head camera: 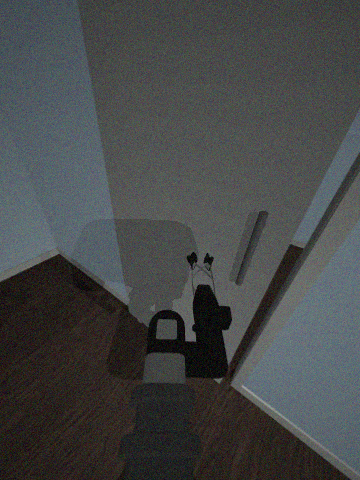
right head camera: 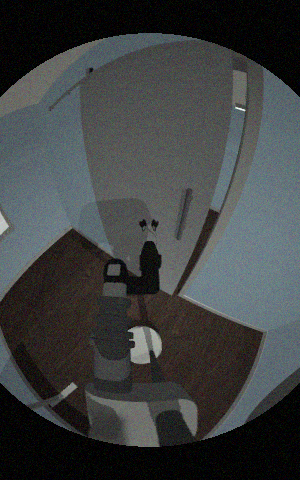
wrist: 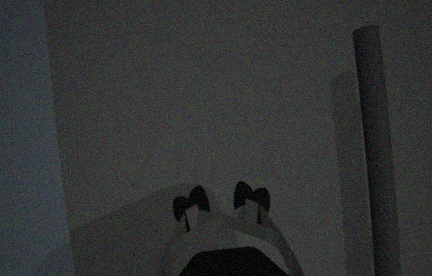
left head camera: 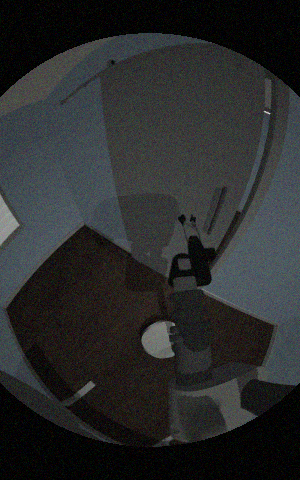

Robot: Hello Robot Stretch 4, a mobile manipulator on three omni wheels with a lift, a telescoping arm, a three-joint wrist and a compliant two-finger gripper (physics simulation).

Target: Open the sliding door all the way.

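Pixels of known places: gripper, fingertip midpoint: (head camera: 199,254) (right head camera: 148,220) (wrist: 221,199) (left head camera: 185,215); robot's base at its link origin: (right head camera: 141,343) (left head camera: 161,338).
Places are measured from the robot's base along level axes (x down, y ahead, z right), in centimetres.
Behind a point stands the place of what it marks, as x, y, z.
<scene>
The grey sliding door (head camera: 200,125) {-149.4, 78.8, 7.5} (left head camera: 180,125) {-154.2, 78.0, 8.6} (right head camera: 155,125) {-155.7, 74.8, 13.1} (wrist: 200,100) {-127.0, 78.3, 8.2} stands partly open, with a narrow gap between its right edge and the door frame. Its upright bar handle (head camera: 251,247) {-117.9, 57.0, 26.1} (left head camera: 216,210) {-117.0, 57.4, 25.9} (right head camera: 184,215) {-116.7, 56.9, 26.6} (wrist: 377,150) {-117.3, 57.1, 26.0} is on the right part of the panel. My gripper (head camera: 200,259) {-114.5, 56.4, 9.5} (left head camera: 187,218) {-114.5, 56.4, 9.5} (right head camera: 149,224) {-114.5, 56.4, 9.5} (wrist: 221,199) {-114.5, 56.4, 9.5} is in front of the door, left of the handle and apart from it. Its fingers are parted, with nothing between them. In the wrist view the handle's lower end is out of view.
The beige door frame (head camera: 305,280) {-105.9, 55.0, 48.6} (right head camera: 252,125) {-164.5, 55.2, 48.2} borders the gap on the right, beside a blue wall (head camera: 310,350) {-71.7, 47.1, 62.0} (right head camera: 280,175) {-149.6, 46.0, 63.4}. Another blue wall (head camera: 45,150) {-122.5, 159.7, -96.2} is at the left. A round white object (left head camera: 159,340) {-18.7, -0.9, -2.9} (right head camera: 145,345) {-18.7, -0.8, 4.9} is on the brown floor beside the arm.
</scene>
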